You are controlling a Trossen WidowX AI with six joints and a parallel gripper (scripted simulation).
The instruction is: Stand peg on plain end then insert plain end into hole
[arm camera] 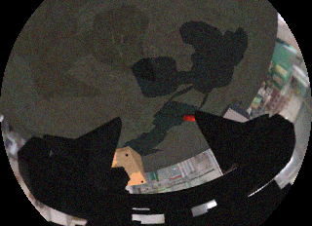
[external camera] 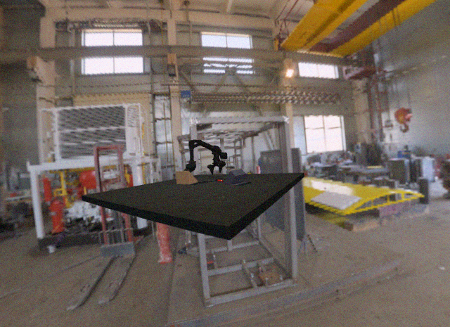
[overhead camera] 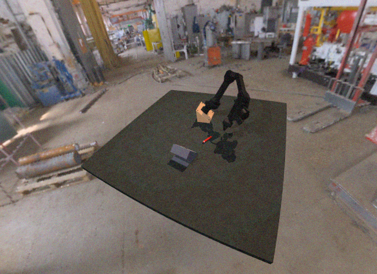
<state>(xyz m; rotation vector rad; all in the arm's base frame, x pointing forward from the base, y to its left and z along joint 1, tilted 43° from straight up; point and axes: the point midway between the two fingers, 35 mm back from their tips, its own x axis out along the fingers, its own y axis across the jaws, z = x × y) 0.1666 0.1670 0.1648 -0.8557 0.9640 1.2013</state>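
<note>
Now: gripper tip 12 cm to the left of the red peg, 12 cm short of it and 5 cm above it. From my gripper tip the other things lie so: grey sloped panel 30 cm ahead, 20 cm to the right, 1 cm below.
</note>
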